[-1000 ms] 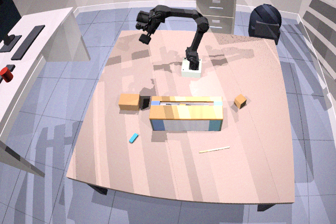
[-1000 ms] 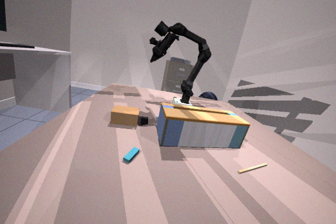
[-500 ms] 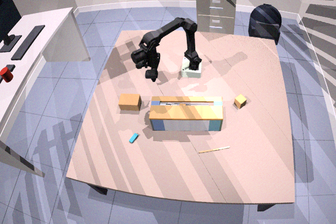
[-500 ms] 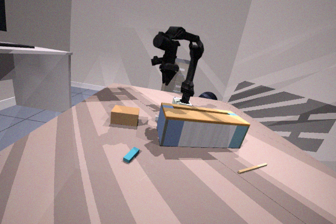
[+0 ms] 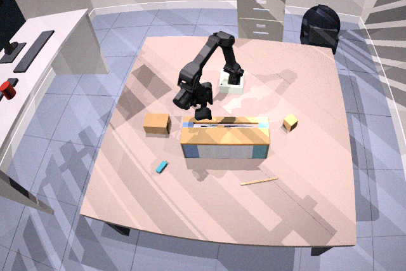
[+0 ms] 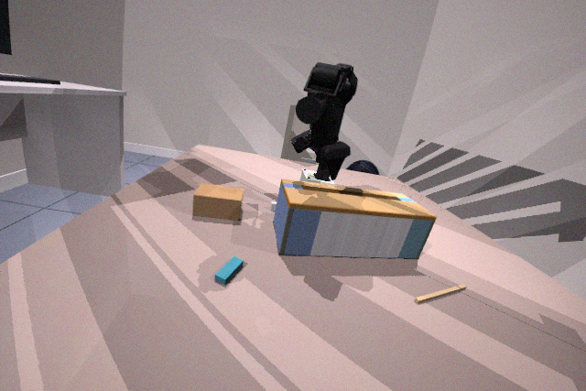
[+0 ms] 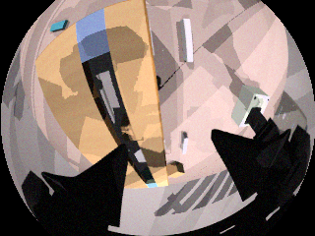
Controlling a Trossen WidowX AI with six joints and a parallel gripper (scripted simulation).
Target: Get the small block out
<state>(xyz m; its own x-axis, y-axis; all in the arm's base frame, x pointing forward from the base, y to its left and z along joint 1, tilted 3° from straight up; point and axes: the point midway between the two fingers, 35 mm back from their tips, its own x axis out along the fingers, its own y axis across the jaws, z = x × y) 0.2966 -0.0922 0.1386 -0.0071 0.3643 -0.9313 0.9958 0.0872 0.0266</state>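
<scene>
Now: gripper tip 5 cm short of the small brown block, 4 cm to the right of it and 7 cm above it. Round my gripper tip: thin wooden stick: 25 cm ahead, 24 cm to the left, 15 cm below.
</scene>
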